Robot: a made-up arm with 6 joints.
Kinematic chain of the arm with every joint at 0, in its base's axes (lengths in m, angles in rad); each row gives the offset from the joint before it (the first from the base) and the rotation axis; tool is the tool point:
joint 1: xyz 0 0 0.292 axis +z
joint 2: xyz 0 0 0 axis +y
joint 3: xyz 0 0 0.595 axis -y
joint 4: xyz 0 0 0 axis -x
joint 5: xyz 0.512 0 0 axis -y
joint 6: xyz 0 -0.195 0 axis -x
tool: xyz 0 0 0
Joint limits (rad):
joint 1: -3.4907..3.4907
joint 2: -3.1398..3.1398
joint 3: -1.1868..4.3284
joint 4: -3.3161..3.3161
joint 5: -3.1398..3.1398
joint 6: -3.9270..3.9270
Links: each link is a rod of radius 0.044 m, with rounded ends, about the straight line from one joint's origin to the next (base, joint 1, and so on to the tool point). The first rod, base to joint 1, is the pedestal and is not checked.
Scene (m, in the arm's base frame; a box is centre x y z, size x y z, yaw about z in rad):
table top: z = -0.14
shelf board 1: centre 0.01 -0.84 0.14 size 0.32 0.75 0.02 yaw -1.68
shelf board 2: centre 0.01 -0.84 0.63 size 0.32 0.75 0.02 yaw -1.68
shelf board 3: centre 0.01 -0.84 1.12 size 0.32 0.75 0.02 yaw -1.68
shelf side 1: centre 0.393 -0.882 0.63 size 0.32 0.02 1 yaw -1.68
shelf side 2: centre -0.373 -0.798 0.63 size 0.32 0.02 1 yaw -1.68
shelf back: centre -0.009 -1.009 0.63 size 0.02 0.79 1 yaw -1.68
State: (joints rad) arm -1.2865 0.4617 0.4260 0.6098 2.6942 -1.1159
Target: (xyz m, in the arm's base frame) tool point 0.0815 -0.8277 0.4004
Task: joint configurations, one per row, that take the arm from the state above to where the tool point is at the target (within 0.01 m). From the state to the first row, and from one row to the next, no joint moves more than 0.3 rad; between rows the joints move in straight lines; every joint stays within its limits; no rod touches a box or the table.
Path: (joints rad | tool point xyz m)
1: -1.1799 0.2295 0.1568 0.5381 2.6942 -1.1159 | 0.0941 -0.6678 0.9339
2: -1.0732 -0.0026 -0.1124 0.4663 2.6942 -1.1159 | 0.0937 -0.5374 0.9180
3: -1.0330 0.1216 -0.3318 0.3897 2.6942 -1.1159 | 0.1344 -0.5776 0.7249
4: -0.9927 0.2459 -0.5511 0.3131 2.6942 -1.1159 | 0.1428 -0.5583 0.5449
5: -0.9524 0.3702 -0.7704 0.2364 2.6942 -1.1159 | 0.1182 -0.4931 0.4004
6: -1.0548 0.4987 -0.5414 0.3067 2.6942 -1.1159 | 0.1316 -0.6088 0.4028
7: -1.1572 0.6272 -0.3124 0.3769 2.6942 -1.1159 | 0.1190 -0.7223 0.4028
8: -1.2596 0.7558 -0.0833 0.4472 2.6942 -1.1159 | 0.0815 -0.8277 0.4004

